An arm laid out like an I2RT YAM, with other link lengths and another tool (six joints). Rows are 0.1 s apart.
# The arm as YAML. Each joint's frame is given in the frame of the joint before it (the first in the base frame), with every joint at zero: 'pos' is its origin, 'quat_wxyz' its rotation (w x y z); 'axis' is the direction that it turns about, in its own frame. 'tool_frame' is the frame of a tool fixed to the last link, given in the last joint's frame.
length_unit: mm
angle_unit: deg
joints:
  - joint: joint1
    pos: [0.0, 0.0, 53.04]
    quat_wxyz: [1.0, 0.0, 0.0, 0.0]
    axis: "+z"
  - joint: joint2
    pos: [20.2, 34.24, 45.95]
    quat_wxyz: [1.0, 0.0, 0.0, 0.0]
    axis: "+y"
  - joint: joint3
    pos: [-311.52, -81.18, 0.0]
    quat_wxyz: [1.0, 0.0, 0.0, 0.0]
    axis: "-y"
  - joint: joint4
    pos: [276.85, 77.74, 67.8]
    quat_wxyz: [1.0, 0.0, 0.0, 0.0]
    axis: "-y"
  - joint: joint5
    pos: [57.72, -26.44, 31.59]
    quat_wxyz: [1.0, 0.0, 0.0, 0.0]
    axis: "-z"
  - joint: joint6
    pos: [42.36, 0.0, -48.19]
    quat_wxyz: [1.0, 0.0, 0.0, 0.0]
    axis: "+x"
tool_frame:
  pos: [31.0, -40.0, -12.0]
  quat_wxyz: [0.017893, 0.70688, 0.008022, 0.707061]
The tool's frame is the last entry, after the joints.
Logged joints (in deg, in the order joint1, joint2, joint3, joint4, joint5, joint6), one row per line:
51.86, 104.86, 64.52, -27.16, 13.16, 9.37
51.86, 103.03, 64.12, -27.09, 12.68, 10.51
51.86, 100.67, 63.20, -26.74, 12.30, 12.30
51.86, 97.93, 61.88, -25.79, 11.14, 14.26
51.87, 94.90, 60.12, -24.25, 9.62, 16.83
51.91, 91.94, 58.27, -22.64, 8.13, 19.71
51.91, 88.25, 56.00, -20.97, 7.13, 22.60
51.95, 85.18, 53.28, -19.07, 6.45, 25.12
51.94, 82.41, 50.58, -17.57, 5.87, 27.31
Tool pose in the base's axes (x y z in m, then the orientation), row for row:
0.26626, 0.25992, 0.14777, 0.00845, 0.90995, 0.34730, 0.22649
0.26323, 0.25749, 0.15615, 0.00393, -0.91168, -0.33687, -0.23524
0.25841, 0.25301, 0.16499, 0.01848, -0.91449, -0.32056, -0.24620
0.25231, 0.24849, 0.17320, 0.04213, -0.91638, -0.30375, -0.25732
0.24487, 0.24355, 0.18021, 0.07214, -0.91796, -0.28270, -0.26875
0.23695, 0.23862, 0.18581, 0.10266, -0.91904, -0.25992, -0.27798
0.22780, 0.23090, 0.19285, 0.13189, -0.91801, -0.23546, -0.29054
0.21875, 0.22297, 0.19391, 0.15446, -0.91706, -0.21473, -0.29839
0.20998, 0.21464, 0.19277, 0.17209, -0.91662, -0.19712, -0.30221
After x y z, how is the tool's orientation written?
As a quaternion, w x y z.
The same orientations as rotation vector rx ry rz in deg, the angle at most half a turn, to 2 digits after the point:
162.92, 62.18, 40.55
-163.69, -60.49, -42.24
-162.70, -57.03, -43.80
-160.67, -53.26, -45.11
-158.05, -48.67, -46.27
-155.42, -43.95, -47.01
-152.66, -39.16, -48.32
-150.58, -35.26, -49.00
-149.05, -32.05, -49.14

